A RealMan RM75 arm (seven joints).
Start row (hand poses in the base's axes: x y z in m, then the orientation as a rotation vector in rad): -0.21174 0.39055 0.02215 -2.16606 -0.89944 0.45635
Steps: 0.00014 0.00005 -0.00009 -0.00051 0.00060 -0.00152; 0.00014 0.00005 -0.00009 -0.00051 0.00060 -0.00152; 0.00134 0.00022 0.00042 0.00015 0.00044 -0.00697; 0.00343 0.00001 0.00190 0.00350 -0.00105 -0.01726; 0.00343 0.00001 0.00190 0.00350 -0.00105 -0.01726; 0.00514 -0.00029 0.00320 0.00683 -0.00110 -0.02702; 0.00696 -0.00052 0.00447 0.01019 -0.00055 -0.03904; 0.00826 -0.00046 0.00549 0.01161 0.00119 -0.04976; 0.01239 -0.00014 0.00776 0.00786 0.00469 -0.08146; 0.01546 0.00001 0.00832 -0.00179 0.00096 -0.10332; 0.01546 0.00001 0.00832 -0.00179 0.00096 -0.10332; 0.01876 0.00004 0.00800 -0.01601 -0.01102 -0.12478; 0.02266 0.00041 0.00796 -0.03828 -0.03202 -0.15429; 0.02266 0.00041 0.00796 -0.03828 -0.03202 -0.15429; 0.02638 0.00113 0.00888 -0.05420 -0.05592 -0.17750; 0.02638 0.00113 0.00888 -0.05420 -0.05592 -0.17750
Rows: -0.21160 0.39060 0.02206 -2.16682 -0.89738 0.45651; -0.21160 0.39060 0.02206 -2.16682 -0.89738 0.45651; -0.21040 0.39077 0.02257 -2.16823 -0.89139 0.45330; -0.20831 0.39056 0.02405 -2.16943 -0.88083 0.44488; -0.20831 0.39056 0.02405 -2.16943 -0.88083 0.44488; -0.20660 0.39026 0.02535 -2.16982 -0.87008 0.43824; -0.20478 0.39003 0.02662 -2.17067 -0.85647 0.43111; -0.20348 0.39009 0.02764 -2.17228 -0.84358 0.42689; -0.19935 0.39041 0.02991 -2.18462 -0.80584 0.41690; -0.19628 0.39056 0.03047 -2.20177 -0.78252 0.40729; -0.19628 0.39056 0.03047 -2.20177 -0.78252 0.40729; -0.19298 0.39059 0.03015 -2.22612 -0.76354 0.39157; -0.18908 0.39096 0.03011 -2.26354 -0.73918 0.36630; -0.18908 0.39096 0.03011 -2.26354 -0.73918 0.36630; -0.18536 0.39168 0.03103 -2.29416 -0.72368 0.33745; -0.18536 0.39168 0.03103 -2.29416 -0.72368 0.33745
